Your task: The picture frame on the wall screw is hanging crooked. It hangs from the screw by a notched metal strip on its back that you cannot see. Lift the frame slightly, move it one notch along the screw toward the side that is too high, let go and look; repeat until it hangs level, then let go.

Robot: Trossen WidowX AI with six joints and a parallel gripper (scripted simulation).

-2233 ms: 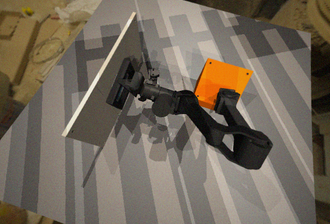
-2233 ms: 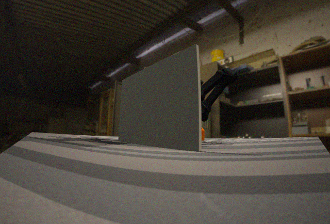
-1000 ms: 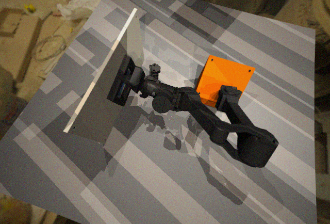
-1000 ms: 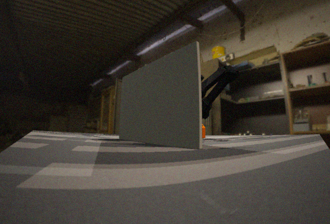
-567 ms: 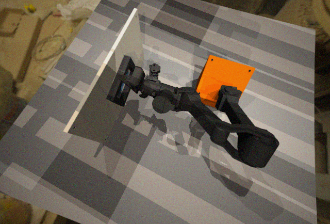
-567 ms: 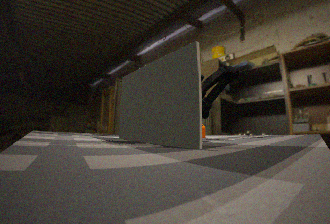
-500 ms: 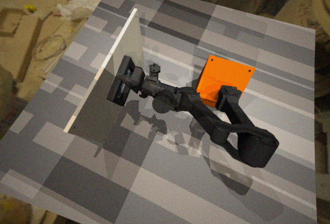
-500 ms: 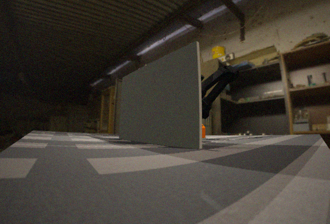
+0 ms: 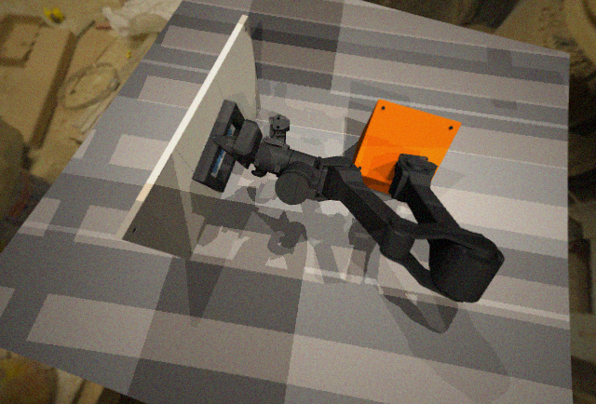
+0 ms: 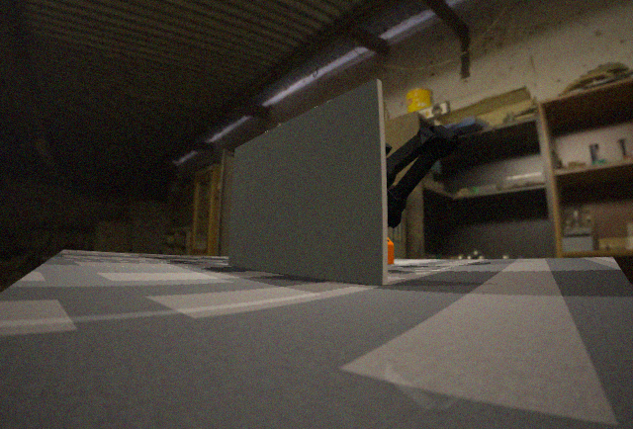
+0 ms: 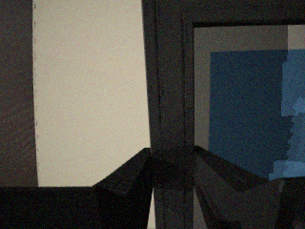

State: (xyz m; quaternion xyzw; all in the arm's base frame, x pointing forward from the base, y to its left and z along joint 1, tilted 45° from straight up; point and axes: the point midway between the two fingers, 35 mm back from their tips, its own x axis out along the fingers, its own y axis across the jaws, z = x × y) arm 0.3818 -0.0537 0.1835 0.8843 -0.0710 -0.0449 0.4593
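Now: the picture frame 1 cm ahead of my gripper tip, 1 cm to the right of it and 5 cm below it. Also, from my gripper tip: grey wall panel 2 cm ahead, 1 cm to the right, 7 cm below.
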